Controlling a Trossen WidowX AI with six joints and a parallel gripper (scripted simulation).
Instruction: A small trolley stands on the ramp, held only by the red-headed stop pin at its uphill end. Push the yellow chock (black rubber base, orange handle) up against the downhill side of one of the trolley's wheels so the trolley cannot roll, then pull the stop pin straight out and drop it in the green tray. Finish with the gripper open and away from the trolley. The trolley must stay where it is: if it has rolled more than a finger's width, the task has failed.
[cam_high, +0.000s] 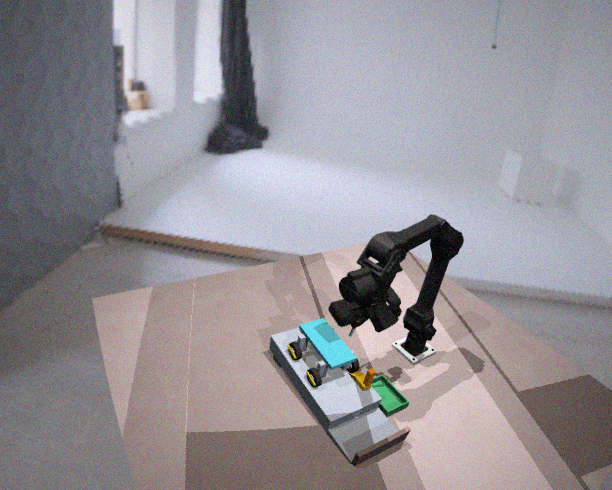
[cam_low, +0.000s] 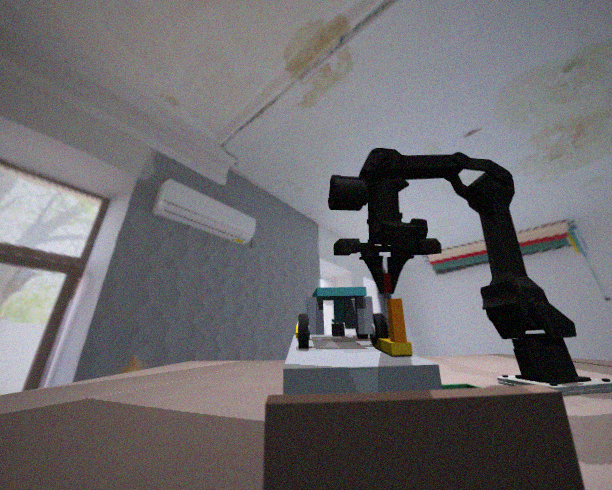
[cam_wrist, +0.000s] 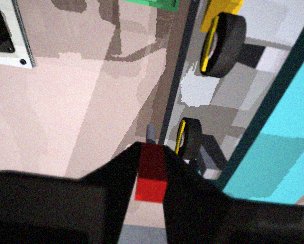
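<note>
Right now the yellow chock is 5 cm ahead of my gripper tip, 11 cm to the left of it and 7 cm below it. From my gripper tip the other things lie so: brown lip (11 cm ahead, 27 cm to the left, 12 cm below); then trolley (10 cm ahead, 1 cm to the left, 4 cm below); then red-headed stop pin (right at my gripper tip).
</note>
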